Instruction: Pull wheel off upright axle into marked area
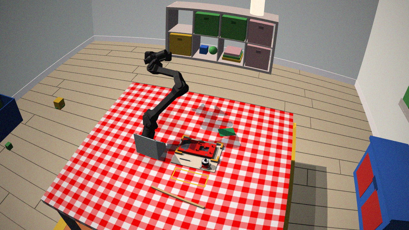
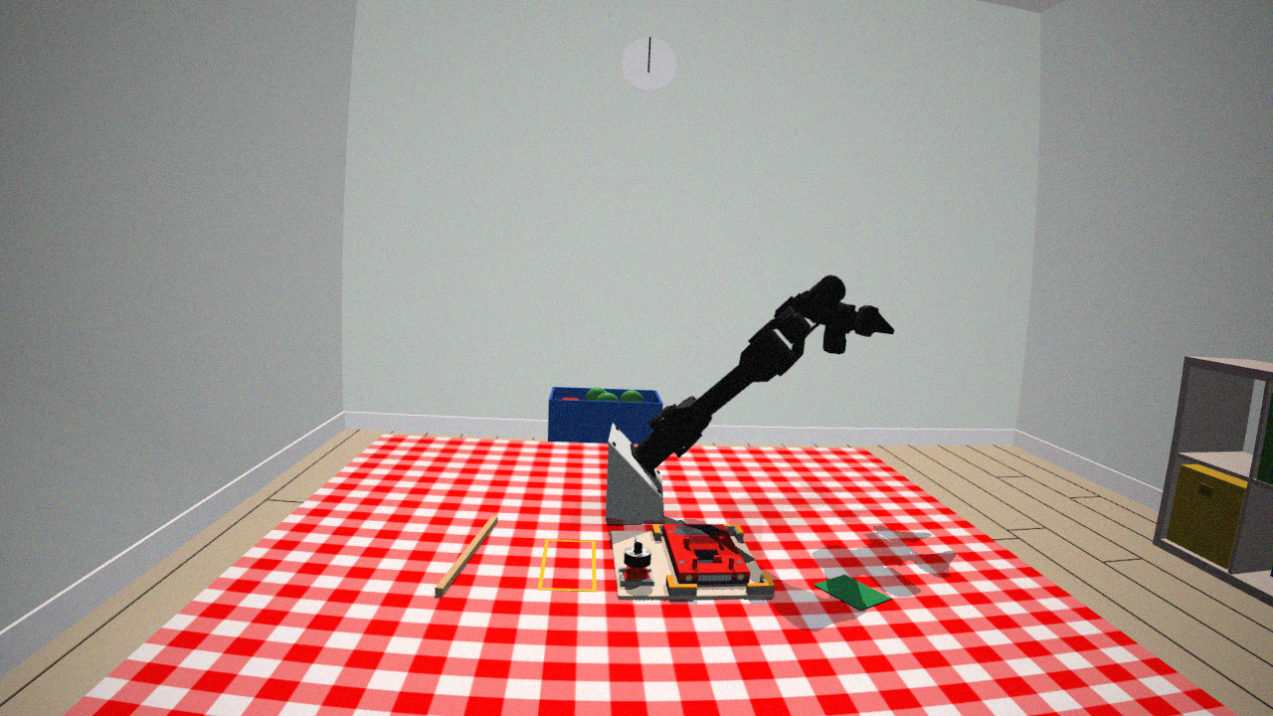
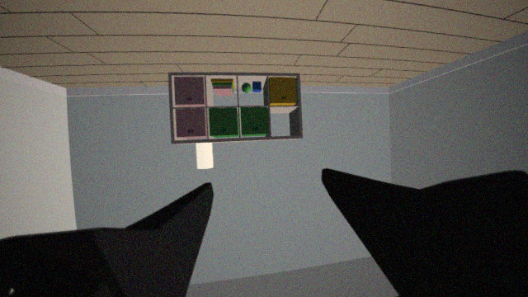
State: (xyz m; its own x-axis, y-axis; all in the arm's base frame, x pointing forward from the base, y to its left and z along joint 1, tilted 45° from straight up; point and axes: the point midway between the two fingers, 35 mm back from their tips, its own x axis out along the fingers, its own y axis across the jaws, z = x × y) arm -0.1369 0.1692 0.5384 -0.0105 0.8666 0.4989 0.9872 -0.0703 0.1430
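My gripper tip is 520 mm short of the green flat piece, 240 mm to the left of it and 350 mm above it. Also, from my gripper tip: thin wooden stick (390 mm ahead, 830 mm to the right, 350 mm below); then black wheel (470 mm ahead, 570 mm to the right, 310 mm below).
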